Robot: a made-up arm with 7 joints. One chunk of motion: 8 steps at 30 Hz.
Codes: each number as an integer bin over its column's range. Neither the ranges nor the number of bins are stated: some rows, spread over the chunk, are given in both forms.
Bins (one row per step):
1: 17 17 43 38 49 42 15
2: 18 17 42 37 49 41 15
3: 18 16 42 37 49 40 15
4: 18 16 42 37 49 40 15
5: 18 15 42 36 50 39 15
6: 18 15 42 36 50 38 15
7: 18 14 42 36 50 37 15
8: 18 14 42 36 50 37 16
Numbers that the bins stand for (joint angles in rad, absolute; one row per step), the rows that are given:
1: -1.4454 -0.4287 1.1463 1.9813 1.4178 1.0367 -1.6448
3: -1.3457 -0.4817 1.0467 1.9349 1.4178 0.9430 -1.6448
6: -1.3457 -0.5348 1.0467 1.8886 1.5108 0.8494 -1.6448
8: -1.3457 -0.5878 1.0467 1.8886 1.5108 0.8025 -1.5451
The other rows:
2: -1.3457 -0.4287 1.0467 1.9349 1.4178 0.9898 -1.6448
4: -1.3457 -0.4817 1.0467 1.9349 1.4178 0.9430 -1.6448
5: -1.3457 -0.5348 1.0467 1.8886 1.5108 0.8962 -1.6448
7: -1.3457 -0.5878 1.0467 1.8886 1.5108 0.8025 -1.6448

